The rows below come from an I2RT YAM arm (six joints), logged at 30 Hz.
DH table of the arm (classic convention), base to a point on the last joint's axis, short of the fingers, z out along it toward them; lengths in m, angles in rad. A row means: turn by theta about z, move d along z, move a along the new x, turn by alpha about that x. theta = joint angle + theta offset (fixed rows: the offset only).
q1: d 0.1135  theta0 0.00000  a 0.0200  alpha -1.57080
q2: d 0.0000  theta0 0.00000  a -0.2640  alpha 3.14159
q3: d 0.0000  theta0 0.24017  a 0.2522  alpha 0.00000
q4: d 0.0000  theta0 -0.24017  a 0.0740  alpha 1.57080
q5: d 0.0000  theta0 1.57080  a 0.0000  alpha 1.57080
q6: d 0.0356  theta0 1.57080  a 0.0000  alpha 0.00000
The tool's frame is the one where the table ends.
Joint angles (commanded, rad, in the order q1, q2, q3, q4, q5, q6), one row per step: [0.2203 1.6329 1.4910 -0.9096 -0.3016 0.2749]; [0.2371 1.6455 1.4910 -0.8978 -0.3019 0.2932]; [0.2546 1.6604 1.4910 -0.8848 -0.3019 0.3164]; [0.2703 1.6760 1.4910 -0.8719 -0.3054 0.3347]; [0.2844 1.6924 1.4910 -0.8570 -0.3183 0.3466]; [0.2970 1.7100 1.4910 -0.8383 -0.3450 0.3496]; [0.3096 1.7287 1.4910 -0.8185 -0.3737 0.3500]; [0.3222 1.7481 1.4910 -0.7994 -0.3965 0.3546]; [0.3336 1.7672 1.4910 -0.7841 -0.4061 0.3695]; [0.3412 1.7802 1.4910 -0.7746 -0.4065 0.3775]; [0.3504 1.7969 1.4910 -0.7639 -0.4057 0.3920]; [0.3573 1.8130 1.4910 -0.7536 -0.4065 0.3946]
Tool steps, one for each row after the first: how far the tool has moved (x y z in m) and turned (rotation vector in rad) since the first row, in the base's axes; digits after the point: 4 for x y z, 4 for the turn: [0.0020 0.0064 -0.0034 0.0073 0.0081 0.0018]; [0.0042 0.0132 -0.0076 0.0158 0.0193 0.0000]; [0.0065 0.0196 -0.0120 0.0249 0.0302 0.0022]; [0.0090 0.0260 -0.0166 0.0395 0.0399 0.0129]; [0.0118 0.0325 -0.0213 0.0627 0.0471 0.0365]; [0.0147 0.0392 -0.0264 0.0865 0.0541 0.0632]; [0.0174 0.0458 -0.0319 0.1065 0.0631 0.0835]; [0.0200 0.0515 -0.0377 0.1181 0.0768 0.0873]; [0.0216 0.0551 -0.0419 0.1199 0.0844 0.0883]; [0.0236 0.0595 -0.0474 0.1220 0.0971 0.0847]; [0.0257 0.0631 -0.0527 0.1215 0.1045 0.0894]
